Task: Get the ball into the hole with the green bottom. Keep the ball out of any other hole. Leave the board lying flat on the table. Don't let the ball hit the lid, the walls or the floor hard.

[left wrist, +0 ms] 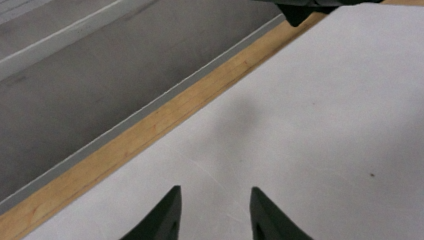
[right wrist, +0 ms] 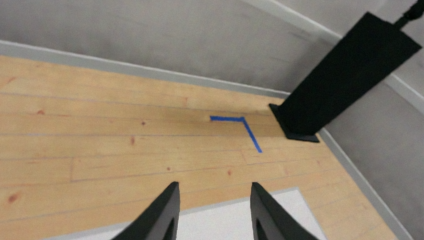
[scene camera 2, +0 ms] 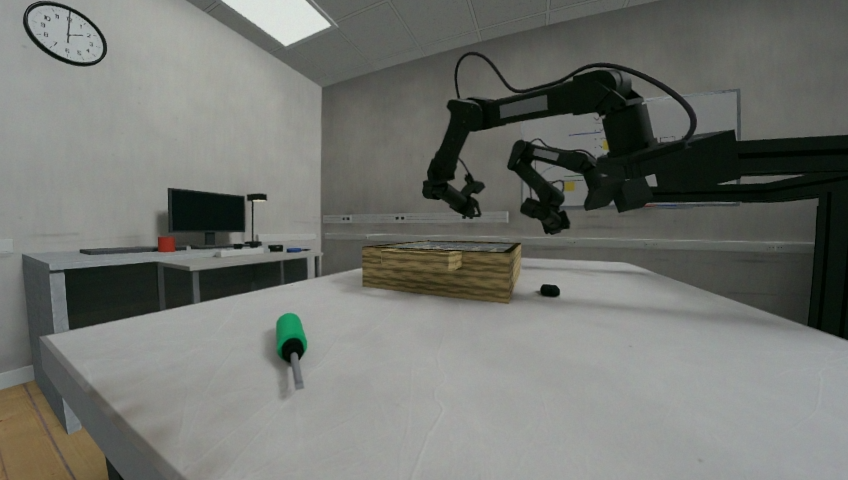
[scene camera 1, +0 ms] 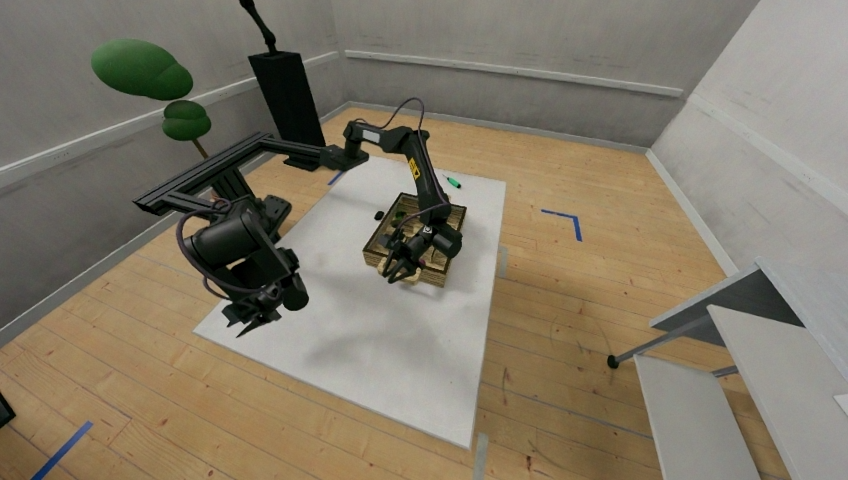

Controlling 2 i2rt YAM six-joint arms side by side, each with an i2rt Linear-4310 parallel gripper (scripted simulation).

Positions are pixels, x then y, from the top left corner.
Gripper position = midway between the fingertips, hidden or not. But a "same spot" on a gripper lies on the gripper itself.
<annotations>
left gripper: left wrist; scene camera 2; scene camera 1 385,279; not seen in the right wrist view (out of frame)
wooden maze board: scene camera 2 487,271; scene camera 1 375,255; not seen in the left wrist view (out of frame); not seen in the right wrist view (out of frame)
same spot on left gripper: (left wrist: 263,211) = (scene camera 2: 480,211)
</annotations>
